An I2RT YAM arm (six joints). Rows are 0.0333 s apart.
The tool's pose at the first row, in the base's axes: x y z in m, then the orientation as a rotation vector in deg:
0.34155, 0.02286, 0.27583, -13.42, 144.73, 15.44
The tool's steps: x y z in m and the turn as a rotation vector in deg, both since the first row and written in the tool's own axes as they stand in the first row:
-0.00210, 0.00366, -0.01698, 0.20, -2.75, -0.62
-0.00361, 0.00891, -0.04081, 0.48, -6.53, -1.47
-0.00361, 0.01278, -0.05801, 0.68, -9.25, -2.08
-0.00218, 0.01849, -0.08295, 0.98, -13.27, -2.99
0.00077, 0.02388, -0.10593, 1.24, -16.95, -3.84
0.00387, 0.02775, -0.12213, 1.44, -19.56, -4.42
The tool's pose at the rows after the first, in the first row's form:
0.33338, 0.02250, 0.29130, -13.59, 141.92, 15.09
0.32071, 0.02194, 0.31220, -13.81, 138.05, 14.60
0.31067, 0.02150, 0.32668, -13.95, 135.27, 14.25
0.29491, 0.02080, 0.34688, -14.15, 131.15, 13.74
0.27903, 0.02010, 0.36457, -14.35, 127.38, 13.27
0.26699, 0.01957, 0.37648, -14.44, 124.71, 12.94

